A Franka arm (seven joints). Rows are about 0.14 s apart.
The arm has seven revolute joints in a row. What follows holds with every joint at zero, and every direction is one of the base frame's. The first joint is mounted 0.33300 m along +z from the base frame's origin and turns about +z. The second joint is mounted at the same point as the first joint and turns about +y. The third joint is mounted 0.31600 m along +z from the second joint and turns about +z. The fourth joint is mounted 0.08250 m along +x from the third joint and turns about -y. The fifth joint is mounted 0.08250 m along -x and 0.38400 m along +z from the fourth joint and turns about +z. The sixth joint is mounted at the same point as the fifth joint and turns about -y. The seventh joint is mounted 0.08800 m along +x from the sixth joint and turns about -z. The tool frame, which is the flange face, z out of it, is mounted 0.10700 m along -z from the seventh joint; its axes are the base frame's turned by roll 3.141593, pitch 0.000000 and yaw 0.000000 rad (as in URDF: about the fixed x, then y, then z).
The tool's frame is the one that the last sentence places.
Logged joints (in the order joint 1, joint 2, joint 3, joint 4, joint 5, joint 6, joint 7), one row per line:
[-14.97 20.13 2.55 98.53 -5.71 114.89 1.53]
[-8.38 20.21 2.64 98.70 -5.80 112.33 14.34]
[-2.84 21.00 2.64 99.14 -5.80 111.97 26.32]
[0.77 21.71 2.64 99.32 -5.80 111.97 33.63]
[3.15 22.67 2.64 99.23 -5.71 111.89 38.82]
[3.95 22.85 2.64 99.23 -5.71 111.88 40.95]
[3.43 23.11 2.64 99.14 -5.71 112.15 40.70]
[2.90 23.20 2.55 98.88 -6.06 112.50 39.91]
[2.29 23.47 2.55 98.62 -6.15 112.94 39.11]
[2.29 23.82 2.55 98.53 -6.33 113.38 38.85]
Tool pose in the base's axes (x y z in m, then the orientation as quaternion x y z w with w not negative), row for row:
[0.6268 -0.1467 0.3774 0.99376 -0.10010 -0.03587 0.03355]
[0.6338 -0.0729 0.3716 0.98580 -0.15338 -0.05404 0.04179]
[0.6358 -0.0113 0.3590 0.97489 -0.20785 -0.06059 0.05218]
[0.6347 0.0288 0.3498 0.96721 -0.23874 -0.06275 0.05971]
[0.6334 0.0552 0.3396 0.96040 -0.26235 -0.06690 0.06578]
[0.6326 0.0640 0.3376 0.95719 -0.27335 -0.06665 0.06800]
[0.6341 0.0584 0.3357 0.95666 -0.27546 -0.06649 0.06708]
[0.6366 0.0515 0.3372 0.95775 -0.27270 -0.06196 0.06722]
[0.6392 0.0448 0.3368 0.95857 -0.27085 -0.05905 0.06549]
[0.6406 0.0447 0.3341 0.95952 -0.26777 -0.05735 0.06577]
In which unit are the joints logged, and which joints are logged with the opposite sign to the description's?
The joints are logged in degrees. Opposite sign: joint 4.
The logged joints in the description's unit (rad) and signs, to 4 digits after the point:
[-0.2613 0.3513 0.0445 -1.7197 -0.0997 2.0052 0.0267]
[-0.1463 0.3527 0.0461 -1.7226 -0.1012 1.9605 0.2503]
[-0.0496 0.3665 0.0461 -1.7303 -0.1012 1.9542 0.4594]
[0.0134 0.3789 0.0461 -1.7335 -0.1012 1.9542 0.5870]
[0.0550 0.3957 0.0461 -1.7319 -0.0997 1.9528 0.6775]
[0.0689 0.3988 0.0461 -1.7319 -0.0997 1.9527 0.7147]
[0.0599 0.4033 0.0461 -1.7303 -0.0997 1.9574 0.7103]
[0.0506 0.4049 0.0445 -1.7258 -0.1058 1.9635 0.6966]
[0.0400 0.4096 0.0445 -1.7212 -0.1073 1.9712 0.6826]
[0.0400 0.4157 0.0445 -1.7197 -0.1105 1.9789 0.6781]

